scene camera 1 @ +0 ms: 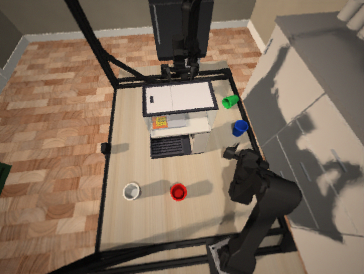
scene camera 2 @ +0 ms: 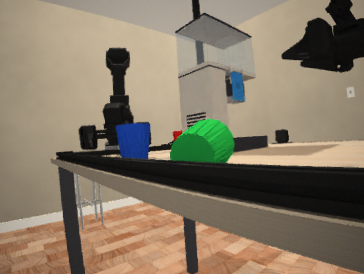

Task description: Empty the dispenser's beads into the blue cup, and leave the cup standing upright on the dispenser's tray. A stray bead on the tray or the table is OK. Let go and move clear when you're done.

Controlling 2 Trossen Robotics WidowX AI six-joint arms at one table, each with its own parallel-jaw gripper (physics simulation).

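Observation:
The blue cup stands upright near the table's right edge in scene camera 1. The dispenser stands at the back middle, with a clear upper box and a blue part on its front in scene camera 2. Its dark slatted tray lies at its foot. Beads cannot be made out clearly. My right gripper is open and empty, just in front of the blue cup in scene camera 1; the cup partly hides it in scene camera 2. My left gripper is open and empty, raised behind the dispenser.
A green cup lies on its side behind the blue cup in scene camera 1. A red cup and a white cup stand toward the front. A black frame edges the table, with a small black block at left.

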